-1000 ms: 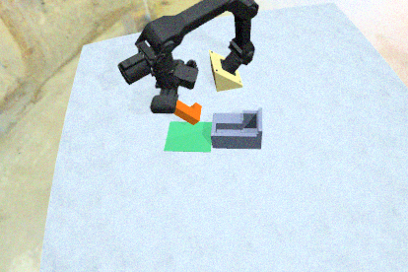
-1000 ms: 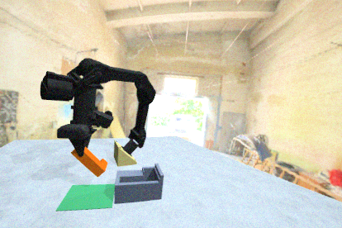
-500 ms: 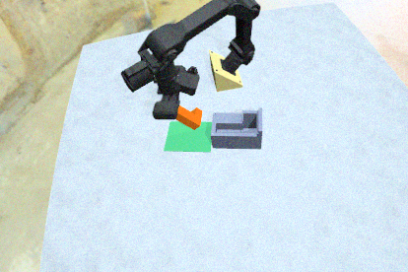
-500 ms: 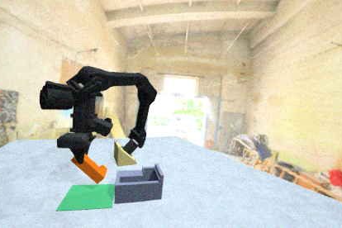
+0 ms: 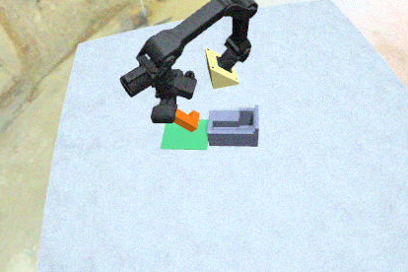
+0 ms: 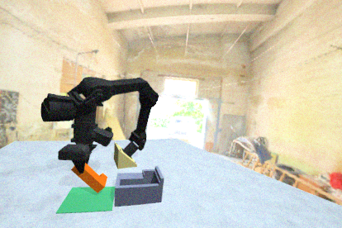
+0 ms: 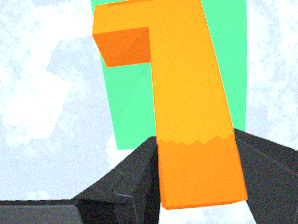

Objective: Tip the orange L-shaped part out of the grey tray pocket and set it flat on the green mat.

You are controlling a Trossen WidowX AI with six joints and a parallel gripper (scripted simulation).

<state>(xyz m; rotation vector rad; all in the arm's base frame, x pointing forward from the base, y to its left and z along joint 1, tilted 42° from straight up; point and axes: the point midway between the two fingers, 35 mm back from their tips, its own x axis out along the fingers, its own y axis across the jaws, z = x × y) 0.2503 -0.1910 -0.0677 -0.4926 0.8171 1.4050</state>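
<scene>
My gripper tip is 20 mm to the right of the green mat and 110 mm above it. Also, from my gripper tip: orange L-shaped part (10 mm behind, 30 mm to the left, 30 mm below).
</scene>
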